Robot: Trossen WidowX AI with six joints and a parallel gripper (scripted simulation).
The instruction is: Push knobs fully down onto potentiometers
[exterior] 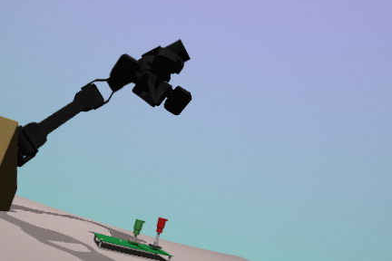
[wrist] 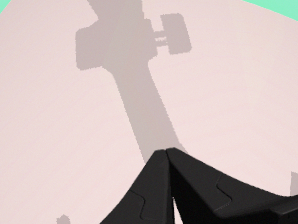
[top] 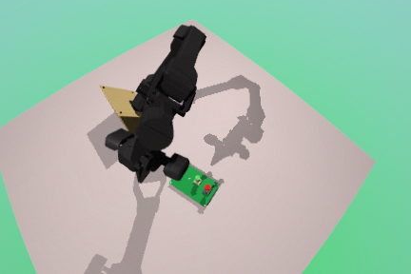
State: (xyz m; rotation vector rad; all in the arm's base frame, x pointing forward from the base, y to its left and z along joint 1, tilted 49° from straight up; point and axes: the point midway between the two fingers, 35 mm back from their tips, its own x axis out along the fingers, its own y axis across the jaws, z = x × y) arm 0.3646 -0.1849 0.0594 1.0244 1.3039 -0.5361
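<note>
My gripper tip is 24 cm above the green knob, 15 cm to the right of it and 2 cm short of it. Round my gripper tip: red knob (22 cm below, 16 cm to the left, 6 cm ahead).
</note>
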